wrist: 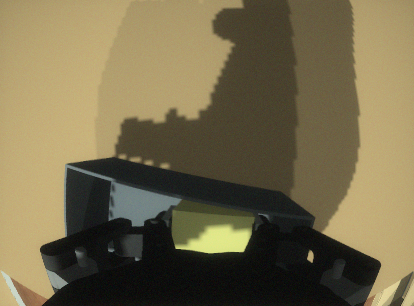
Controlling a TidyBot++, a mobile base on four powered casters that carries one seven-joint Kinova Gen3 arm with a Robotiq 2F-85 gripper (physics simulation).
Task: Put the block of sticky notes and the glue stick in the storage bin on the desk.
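Frame: origin at the arm's base, x ahead, y left, z up, level; metres.
Where they show: gripper, fingertip midpoint: [212, 219].
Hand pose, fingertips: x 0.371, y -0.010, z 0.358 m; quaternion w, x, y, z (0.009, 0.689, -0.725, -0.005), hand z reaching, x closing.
Each offset is from my fingertips to the top centre of the thing. Level surfaces: height alone.
A yellow-green block of sticky notes {0.008 m back, 0.001 m left, 0.040 m up} [214, 232] is held between the fingers of my gripper [212, 219], which is shut on it. The dark grey-blue storage bin {0.022 m back, 0.027 m left, 0.040 m up} [145, 196] stands on the tan desk {0.035 m down} [45, 90], below the gripper. The block overlaps the bin in this view, over its middle to right part. The bin's left inner wall and part of its floor show; the gripper hides its near side. How high the block is above the bin floor is hard to tell. The glue stick does not show in this view.
Dark shadows of the arm and gripper fall across the desk beyond the bin. Light-edged, brown surfaces show in the bottom left corner, and a pale slatted structure [395, 294] shows at the bottom right corner.
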